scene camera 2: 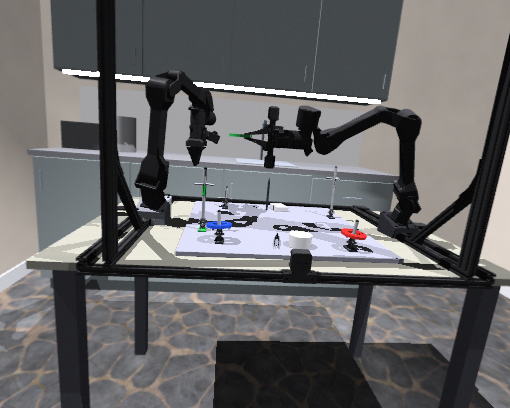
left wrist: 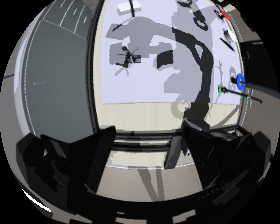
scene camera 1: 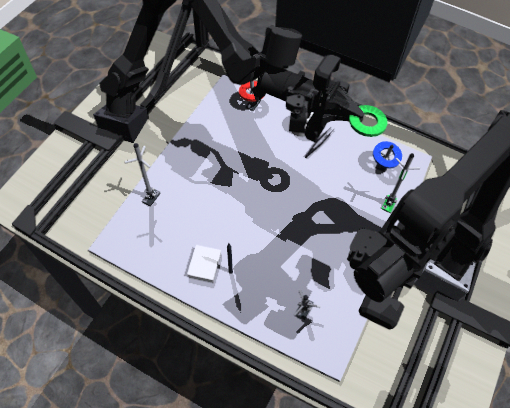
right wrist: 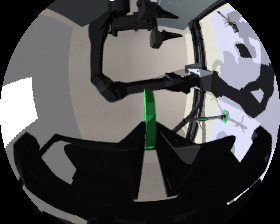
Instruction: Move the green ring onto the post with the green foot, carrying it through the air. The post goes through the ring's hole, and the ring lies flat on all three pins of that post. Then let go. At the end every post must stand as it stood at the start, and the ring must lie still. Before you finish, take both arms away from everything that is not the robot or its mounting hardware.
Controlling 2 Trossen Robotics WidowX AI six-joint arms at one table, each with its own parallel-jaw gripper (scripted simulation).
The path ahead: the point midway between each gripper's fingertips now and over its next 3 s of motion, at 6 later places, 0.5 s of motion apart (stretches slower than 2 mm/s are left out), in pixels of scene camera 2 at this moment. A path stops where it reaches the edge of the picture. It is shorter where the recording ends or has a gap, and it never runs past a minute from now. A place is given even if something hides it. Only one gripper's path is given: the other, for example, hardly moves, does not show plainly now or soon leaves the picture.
My right gripper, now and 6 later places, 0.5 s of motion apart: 243, 135; 227, 139; 213, 145; 208, 152; 208, 173; 208, 178; 208, 181
